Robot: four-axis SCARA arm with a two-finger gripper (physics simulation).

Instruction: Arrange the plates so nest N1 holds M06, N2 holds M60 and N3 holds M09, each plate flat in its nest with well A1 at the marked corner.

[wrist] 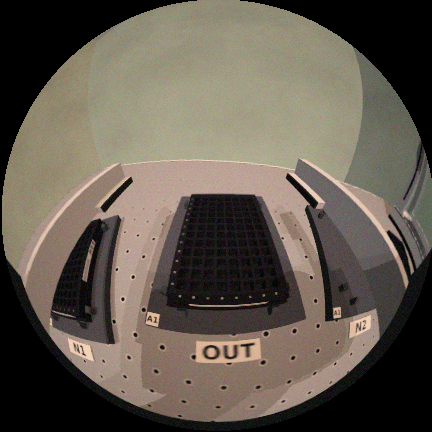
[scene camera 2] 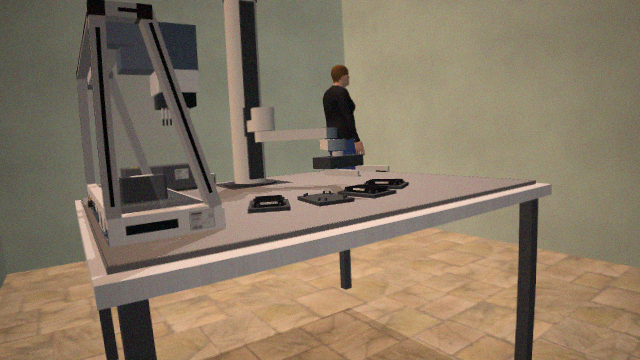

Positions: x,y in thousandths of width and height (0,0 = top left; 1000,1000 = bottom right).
Labels:
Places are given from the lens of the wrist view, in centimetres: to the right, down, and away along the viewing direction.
black plate M60 (wrist: 522,601): 1, 3, 9
out nest (wrist: 459,744): -1, 7, 7
nest N2 (wrist: 784,612): 13, 5, 9
nest N1 (wrist: 230,763): -10, 9, 4
The marked spots on the nest N1 and the out nest are 9 cm apart.

